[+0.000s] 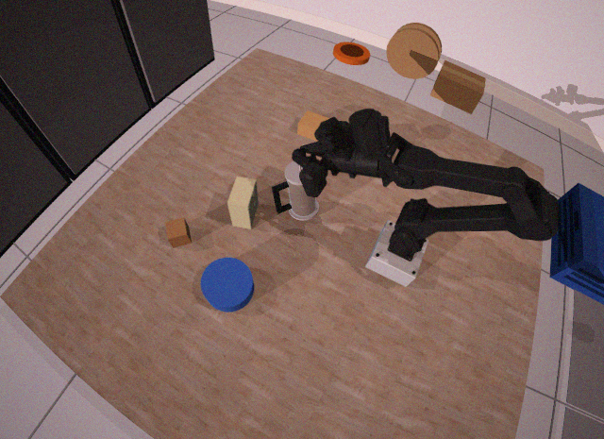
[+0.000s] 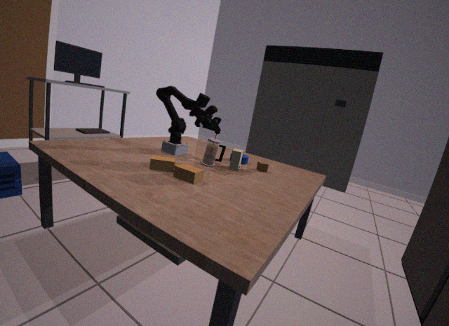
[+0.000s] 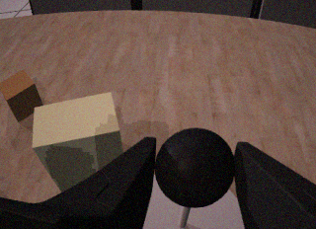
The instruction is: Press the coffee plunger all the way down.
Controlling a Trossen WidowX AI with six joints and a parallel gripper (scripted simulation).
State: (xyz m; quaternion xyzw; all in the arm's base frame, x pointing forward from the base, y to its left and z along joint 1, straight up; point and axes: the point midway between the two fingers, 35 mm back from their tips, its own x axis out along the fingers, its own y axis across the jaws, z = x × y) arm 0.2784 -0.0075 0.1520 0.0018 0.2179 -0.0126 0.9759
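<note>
My gripper tip is now 10 mm past the coffee press, 10 mm to the right of it and 100 mm above it.
</note>
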